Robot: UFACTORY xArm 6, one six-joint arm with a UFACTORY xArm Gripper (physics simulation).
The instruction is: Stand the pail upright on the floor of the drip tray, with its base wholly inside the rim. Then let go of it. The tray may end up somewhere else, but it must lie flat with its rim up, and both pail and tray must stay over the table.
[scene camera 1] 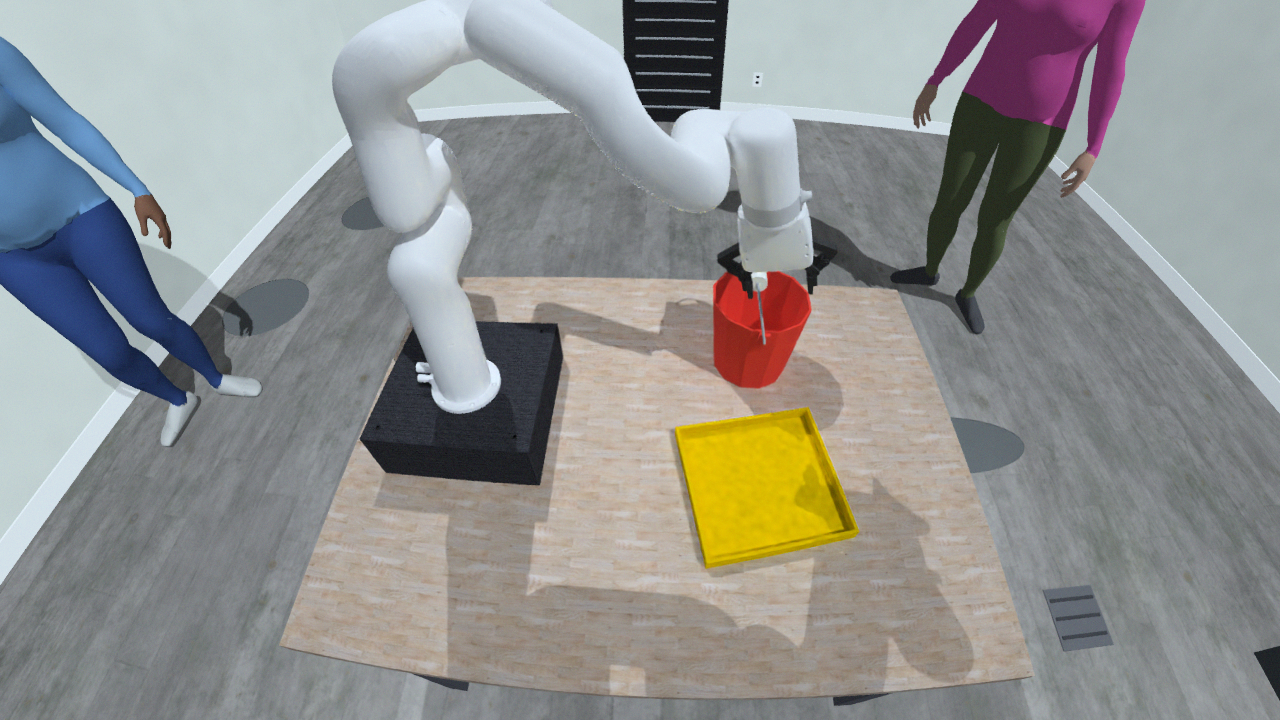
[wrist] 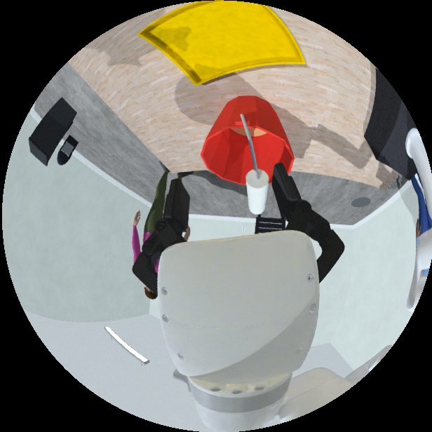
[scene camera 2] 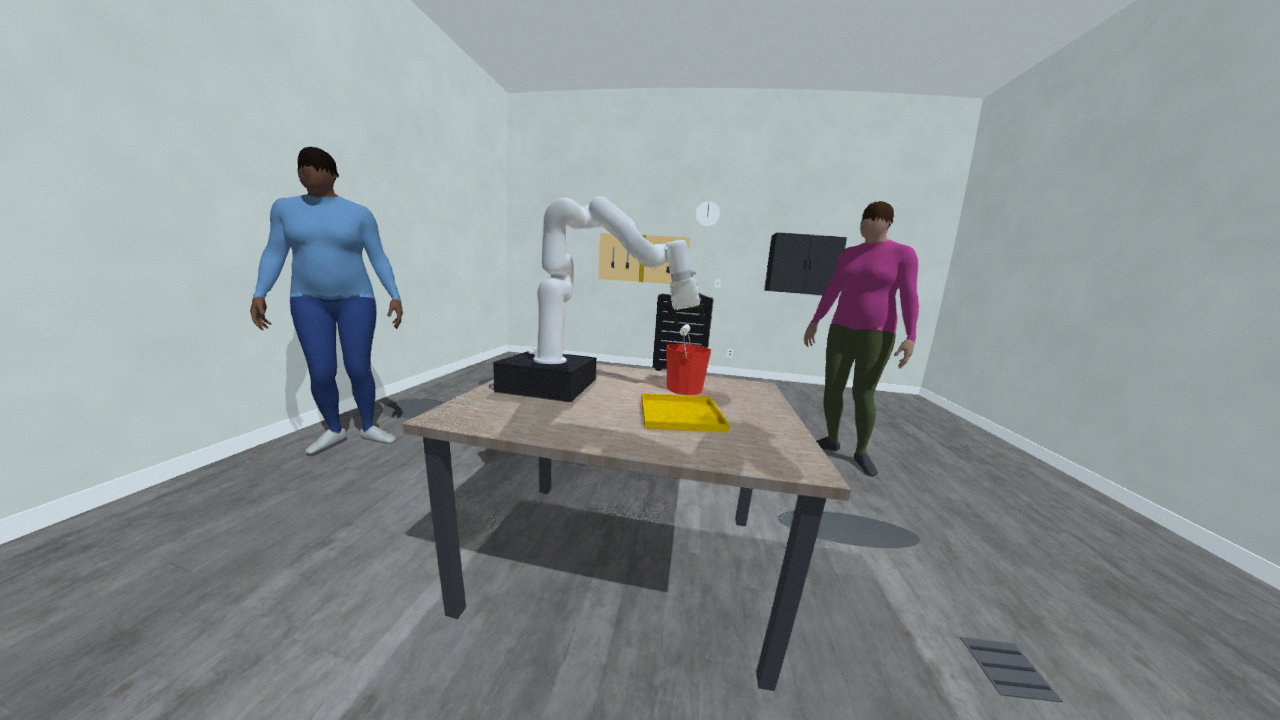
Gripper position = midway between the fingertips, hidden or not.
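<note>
Red pail: (scene camera 1: 740, 356), (wrist: 226, 152), (scene camera 2: 685, 375). Yellow drip tray: (scene camera 1: 759, 486), (scene camera 2: 670, 412). My gripper: (scene camera 1: 780, 289), (wrist: 227, 179), (scene camera 2: 689, 323).
</note>
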